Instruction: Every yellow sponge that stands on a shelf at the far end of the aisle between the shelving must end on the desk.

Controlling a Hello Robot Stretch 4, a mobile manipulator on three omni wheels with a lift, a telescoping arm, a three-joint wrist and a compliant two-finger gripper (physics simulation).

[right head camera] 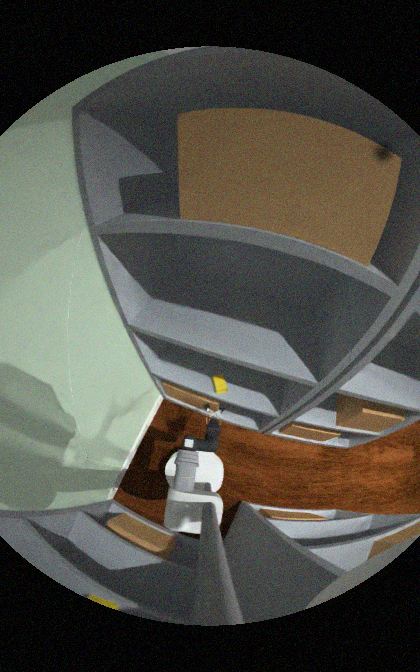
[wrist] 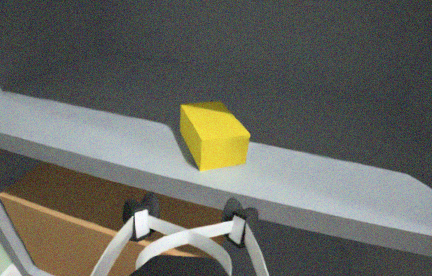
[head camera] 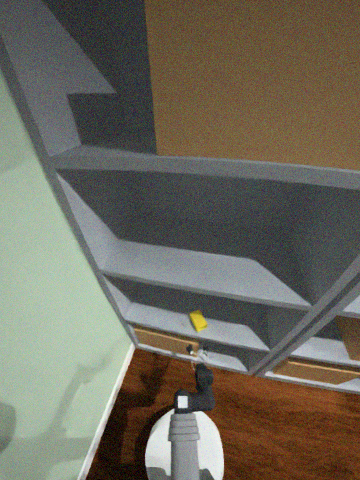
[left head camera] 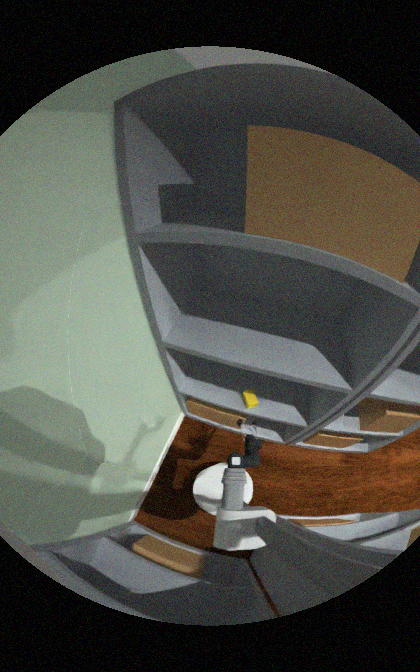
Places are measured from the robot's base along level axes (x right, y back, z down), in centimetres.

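Where they show: gripper, fingertip midpoint: (wrist: 191,211) (head camera: 197,345).
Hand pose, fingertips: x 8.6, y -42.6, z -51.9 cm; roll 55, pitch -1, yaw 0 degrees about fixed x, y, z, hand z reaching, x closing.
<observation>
Each offset is from my fingertips to the top centre of the thing. Level surfaces: height alone.
A yellow sponge @(dy -13.5, dx +1.7, dz -3.2 cm) (head camera: 198,320) (left head camera: 250,398) (right head camera: 219,384) (wrist: 215,135) stands on a low grey shelf @(dz +1.3 cm) (head camera: 160,317) (wrist: 310,175), near its front edge. My gripper (head camera: 197,350) (left head camera: 247,425) (right head camera: 214,409) (wrist: 191,211) is open, with nothing between its fingers. It is in front of the shelf edge, on the near side of the sponge and apart from it. In the wrist view the fingertips show below the sponge, a little to its left. Part of another yellow sponge (right head camera: 103,601) shows at the bottom left rim of the right head view. The desk does not show in these views.
A green wall (head camera: 40,250) (left head camera: 90,310) stands on the left. A cardboard box @(dy -26.5, dx -15.3, dz +20.0 cm) (head camera: 165,342) (wrist: 55,220) sits below the sponge's shelf, and a large one @(dy -19.2, dx +12.7, dz -117.2 cm) (head camera: 260,85) sits high above. Shelving with another box (left head camera: 167,555) (right head camera: 140,532) stands behind my base.
</observation>
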